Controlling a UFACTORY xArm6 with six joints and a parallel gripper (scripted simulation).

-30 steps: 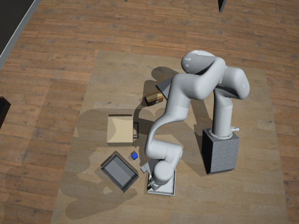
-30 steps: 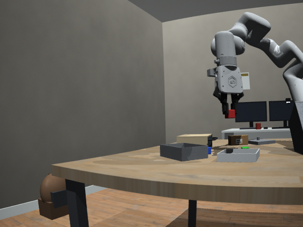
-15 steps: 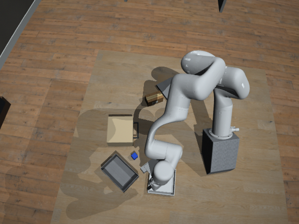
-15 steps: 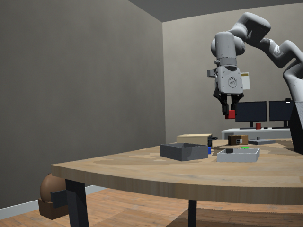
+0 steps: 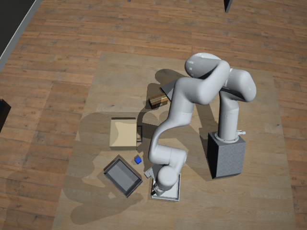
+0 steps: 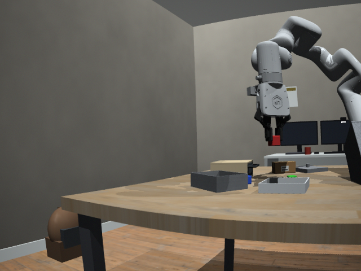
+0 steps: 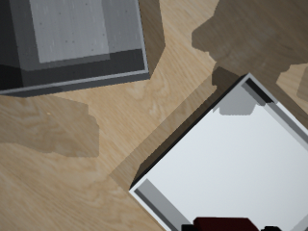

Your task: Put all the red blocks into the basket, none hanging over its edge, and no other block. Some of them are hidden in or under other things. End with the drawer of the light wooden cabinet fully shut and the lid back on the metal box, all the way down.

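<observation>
Right now my hand is 30 mm past the white basket, 30 mm to the left of it and 160 mm above it. The rest, counted from my hand: grey metal box 200 mm ahead, 70 mm to the right, 150 mm below; then drawer 180 mm ahead, 310 mm to the right, 140 mm below; then green block 50 mm behind, 150 mm to the right, 160 mm below.
</observation>
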